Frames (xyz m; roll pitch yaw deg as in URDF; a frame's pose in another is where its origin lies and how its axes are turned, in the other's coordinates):
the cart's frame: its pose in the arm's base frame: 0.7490 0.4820 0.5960 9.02 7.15 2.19
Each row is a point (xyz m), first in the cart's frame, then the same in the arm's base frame.
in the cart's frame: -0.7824 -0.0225 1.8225
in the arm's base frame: 0.2085 0.1532 2.4758
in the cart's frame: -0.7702 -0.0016 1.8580
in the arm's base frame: 0.2247 0.1689 2.5124
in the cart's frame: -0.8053 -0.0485 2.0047
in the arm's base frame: 0.2097 0.0989 2.6532
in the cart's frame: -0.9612 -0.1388 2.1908
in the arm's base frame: 0.0807 -0.0245 2.8409
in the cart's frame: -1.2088 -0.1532 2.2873
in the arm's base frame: -0.1521 -0.0627 2.9641
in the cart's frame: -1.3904 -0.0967 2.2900
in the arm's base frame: -0.3328 -0.0142 2.9981
